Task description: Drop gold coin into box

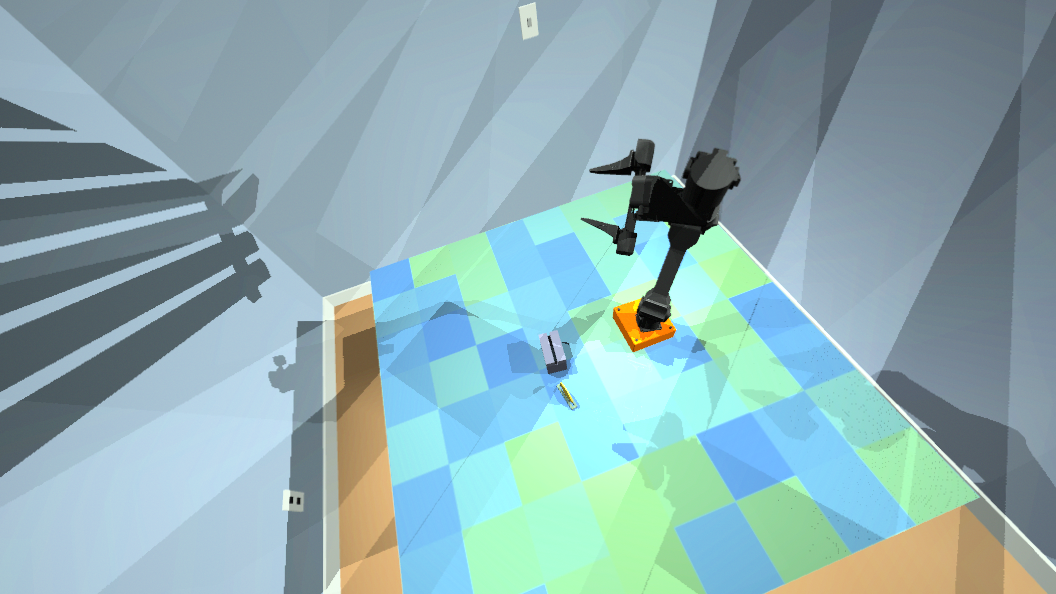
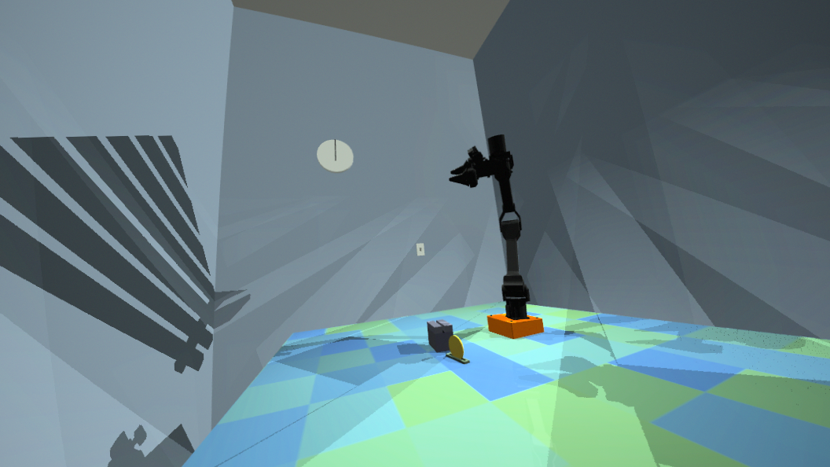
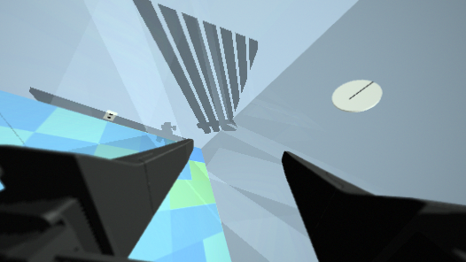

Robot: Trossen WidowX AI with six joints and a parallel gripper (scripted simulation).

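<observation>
My gripper tip is now 570 mm above the gold coin, 150 mm to the right of it and 90 mm short of it.
</observation>
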